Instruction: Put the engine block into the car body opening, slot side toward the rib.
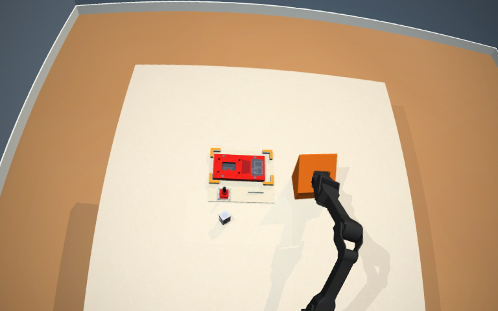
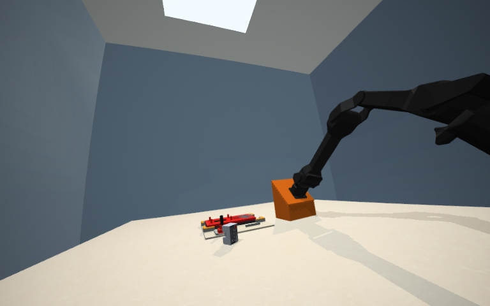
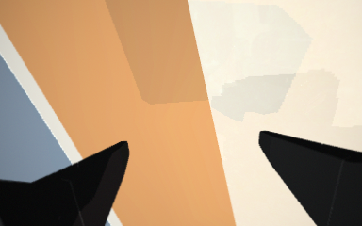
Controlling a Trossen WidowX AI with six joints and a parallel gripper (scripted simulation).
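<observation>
Right now my gripper tip is 52 cm to the left of the engine block, 26 cm short of it and 1 cm above it. From my gripper tip the other things lie so: fixture 72 cm to the right, 20 cm ahead, 2 cm below.
</observation>
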